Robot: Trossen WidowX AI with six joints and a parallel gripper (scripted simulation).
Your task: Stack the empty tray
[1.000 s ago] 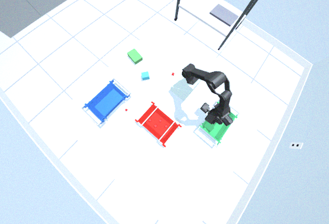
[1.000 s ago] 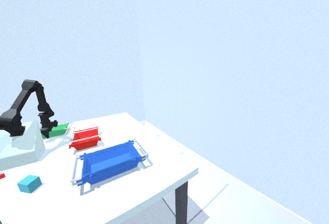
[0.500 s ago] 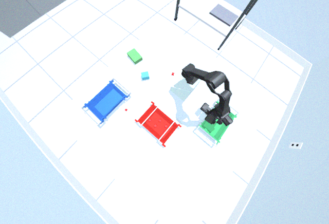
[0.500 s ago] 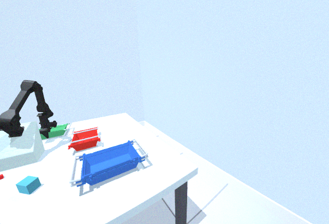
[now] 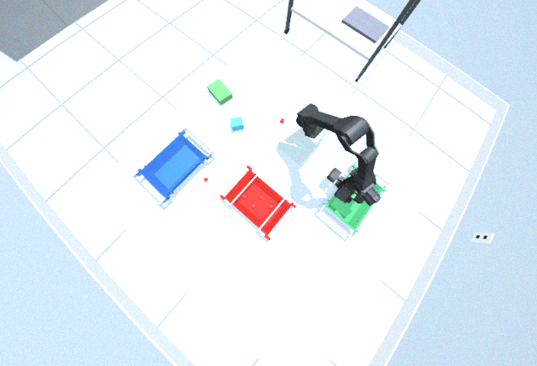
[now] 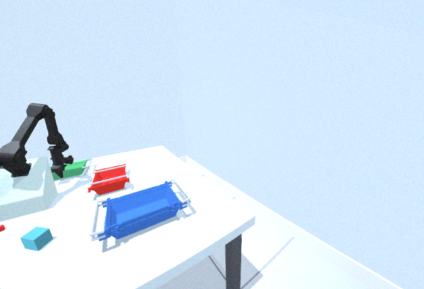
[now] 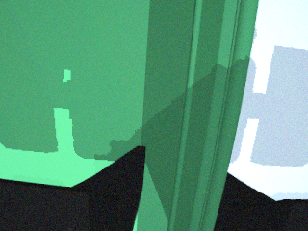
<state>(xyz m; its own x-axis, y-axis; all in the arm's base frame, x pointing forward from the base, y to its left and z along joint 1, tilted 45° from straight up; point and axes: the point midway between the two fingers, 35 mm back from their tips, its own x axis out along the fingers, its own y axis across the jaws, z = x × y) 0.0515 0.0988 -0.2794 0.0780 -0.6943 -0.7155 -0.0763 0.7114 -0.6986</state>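
My gripper tip is now 70 mm to the right of the green tray and 30 mm below it. Also, from my gripper tip: green block (70 mm ahead, 800 mm to the right, 10 mm above); cyan block (130 mm ahead, 590 mm to the right, 10 mm above).
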